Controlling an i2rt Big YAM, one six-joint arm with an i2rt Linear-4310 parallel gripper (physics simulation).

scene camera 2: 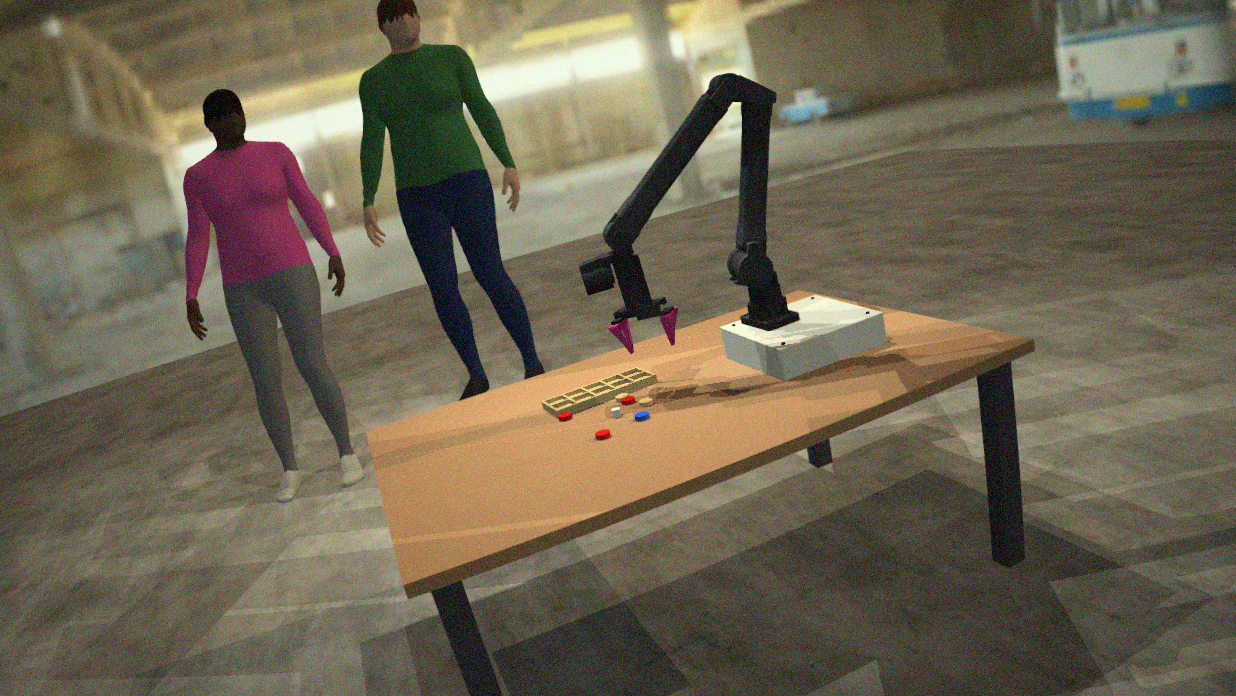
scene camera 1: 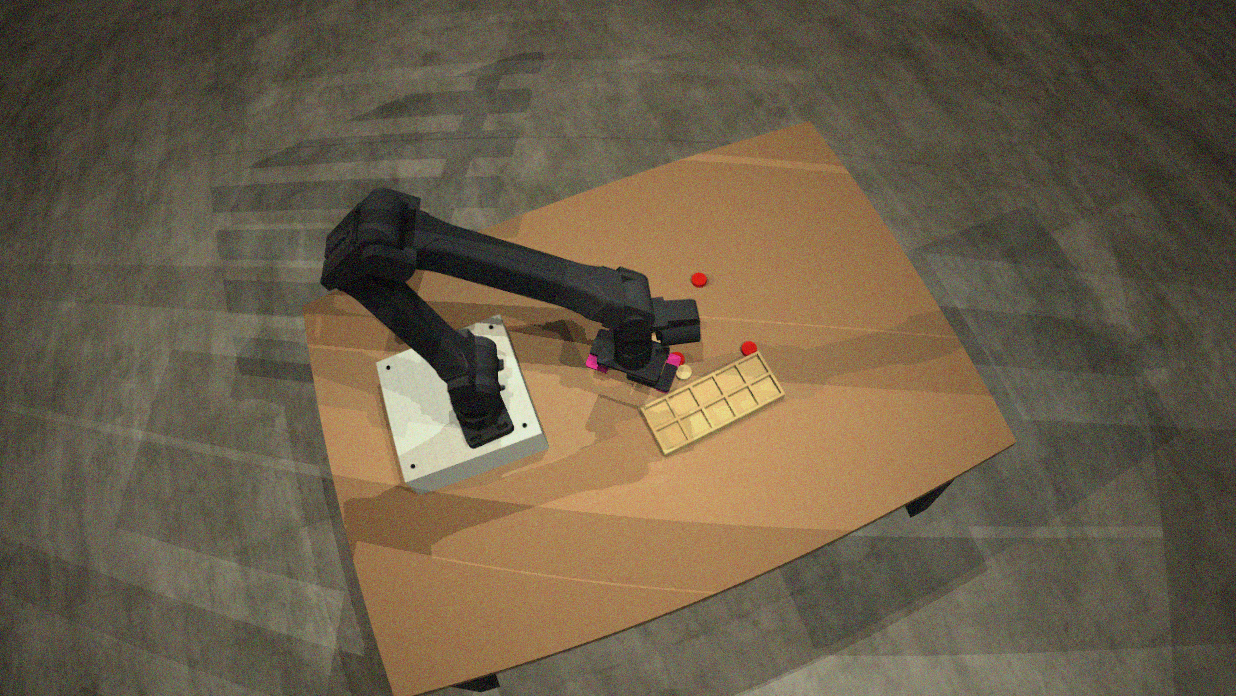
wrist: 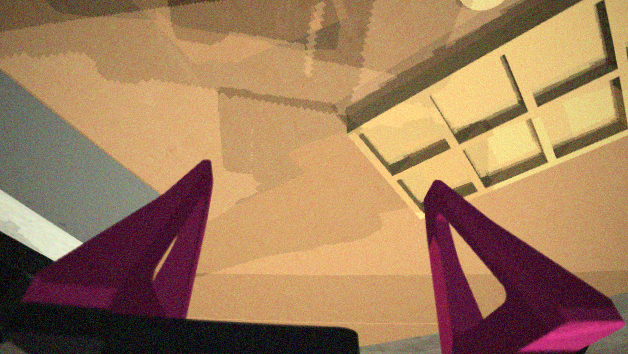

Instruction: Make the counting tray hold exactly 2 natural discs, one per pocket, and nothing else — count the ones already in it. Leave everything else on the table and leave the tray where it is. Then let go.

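The counting tray [scene camera 1: 724, 424] [scene camera 2: 603, 398] [wrist: 531, 111] is light wood with two rows of pockets; no disc shows in them. One natural disc [scene camera 1: 683, 371] [scene camera 2: 621, 395] [wrist: 481, 4] lies on the table close to the tray's long side, beside a red disc [scene camera 1: 677, 357] [scene camera 2: 627, 400]. Another natural disc [scene camera 2: 646, 402] lies nearer the robot base, mostly hidden under the arm in scene camera 1. My gripper [scene camera 1: 635, 361] [scene camera 2: 653, 347] [wrist: 324, 180] is open and empty, fingers pointing down, high above the table near the tray's base-side end.
A blue disc [scene camera 2: 641, 415] and a white cube [scene camera 2: 615, 412] lie on the table near the discs. A red disc [scene camera 1: 749, 347] [scene camera 2: 564, 416] lies by the tray's far corner; another red disc [scene camera 1: 698, 279] [scene camera 2: 602, 434] lies farther out. The white base box [scene camera 1: 419, 415] [scene camera 2: 752, 354] carries the arm.
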